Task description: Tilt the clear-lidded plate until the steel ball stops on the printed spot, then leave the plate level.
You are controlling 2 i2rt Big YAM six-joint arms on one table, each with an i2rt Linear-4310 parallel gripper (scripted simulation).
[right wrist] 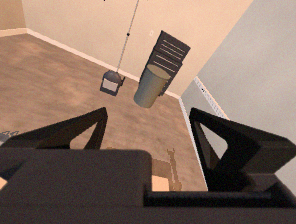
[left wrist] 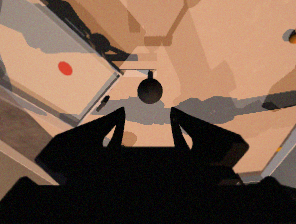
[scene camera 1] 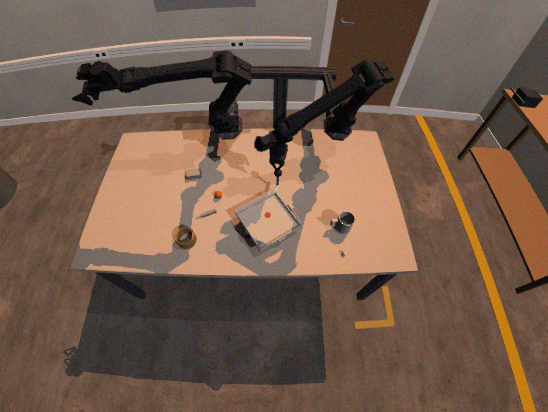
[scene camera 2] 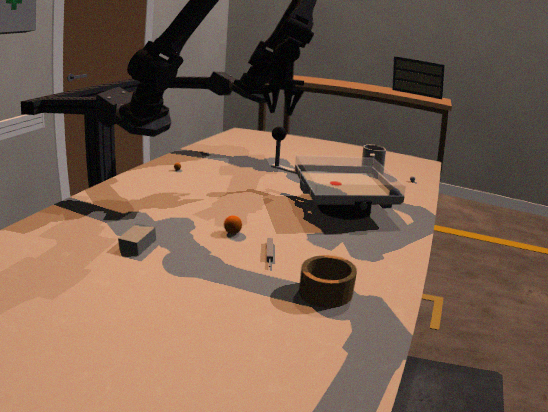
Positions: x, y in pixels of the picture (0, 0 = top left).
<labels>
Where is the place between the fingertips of the left gripper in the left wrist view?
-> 147, 111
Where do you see a clear-lidded plate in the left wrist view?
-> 60, 77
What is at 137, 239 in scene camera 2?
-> A grey block.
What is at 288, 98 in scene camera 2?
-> The left gripper.
</labels>
